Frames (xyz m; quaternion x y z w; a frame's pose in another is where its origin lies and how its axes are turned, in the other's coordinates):
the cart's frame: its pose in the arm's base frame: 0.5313 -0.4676 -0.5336 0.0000 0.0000 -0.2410 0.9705
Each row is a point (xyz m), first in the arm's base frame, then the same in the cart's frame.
Working: the arm's base frame: its pose in the cart's frame: -0.6883 0.1647 0.5336 0.0000 0.0000 0.2410 0.9705

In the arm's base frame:
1: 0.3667 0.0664 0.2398
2: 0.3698 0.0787 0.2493
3: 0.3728 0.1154 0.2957
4: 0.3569 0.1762 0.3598
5: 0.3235 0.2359 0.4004
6: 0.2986 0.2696 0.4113
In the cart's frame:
1: -0.3953 0.3950 0.7734
2: -0.3983 0.4073 0.7829
3: -0.4128 0.4411 0.8293
4: -0.4553 0.4874 0.8934
5: -0.5128 0.5246 0.9340
6: -0.5505 0.5427 0.9449

